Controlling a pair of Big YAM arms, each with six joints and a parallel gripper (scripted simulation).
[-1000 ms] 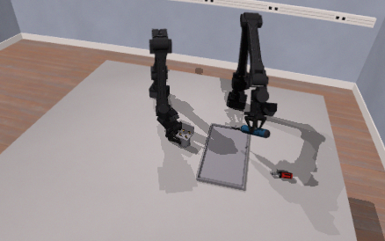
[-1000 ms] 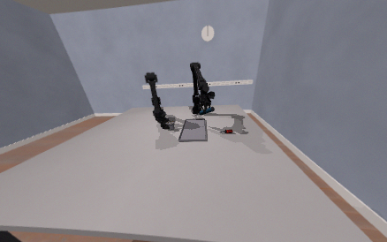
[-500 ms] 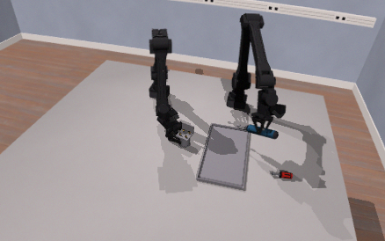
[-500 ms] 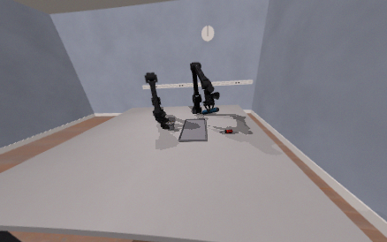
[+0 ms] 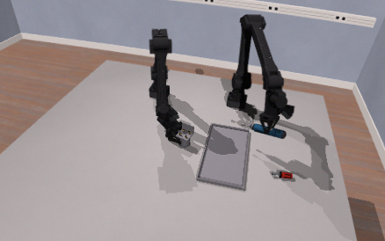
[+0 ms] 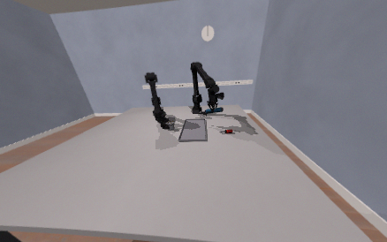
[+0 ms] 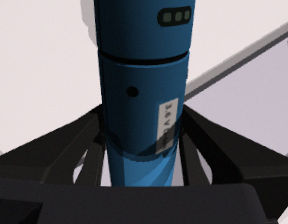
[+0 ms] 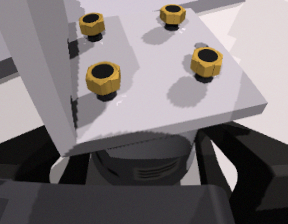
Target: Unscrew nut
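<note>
The grey bracket is 5 cm above my right hand. Also, from my right hand: flat grey tray 3 cm ahead, 22 cm to the left, 2 cm below; then nut 1 cm ahead, 2 cm to the right, 5 cm above; then grey tip 6 cm behind, 30 cm to the left, 10 cm above.
</note>
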